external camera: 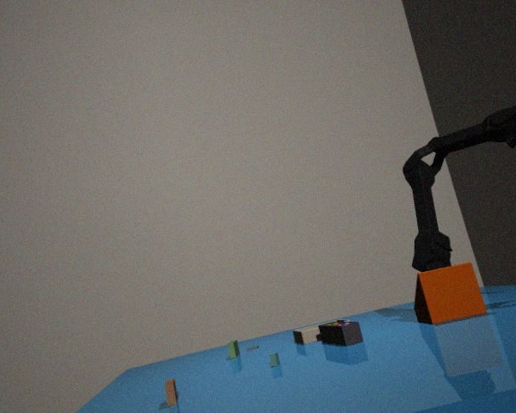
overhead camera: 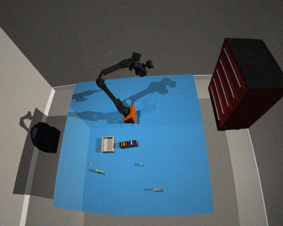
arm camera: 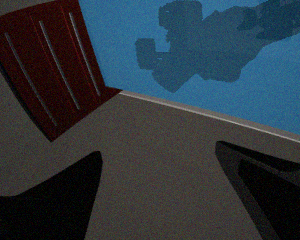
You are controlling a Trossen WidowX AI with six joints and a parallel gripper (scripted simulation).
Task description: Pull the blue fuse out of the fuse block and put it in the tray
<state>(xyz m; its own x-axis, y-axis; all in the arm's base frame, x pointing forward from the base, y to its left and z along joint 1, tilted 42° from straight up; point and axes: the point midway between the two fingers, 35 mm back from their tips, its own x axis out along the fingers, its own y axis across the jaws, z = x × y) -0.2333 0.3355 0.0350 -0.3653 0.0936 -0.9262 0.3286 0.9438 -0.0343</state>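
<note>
My gripper tip is now 560 mm short of the blue fuse, 270 mm to the left of it and 220 mm above it. From my gripper tip the other things lie so: beige tray (540 mm ahead, 450 mm to the right, 250 mm below).
</note>
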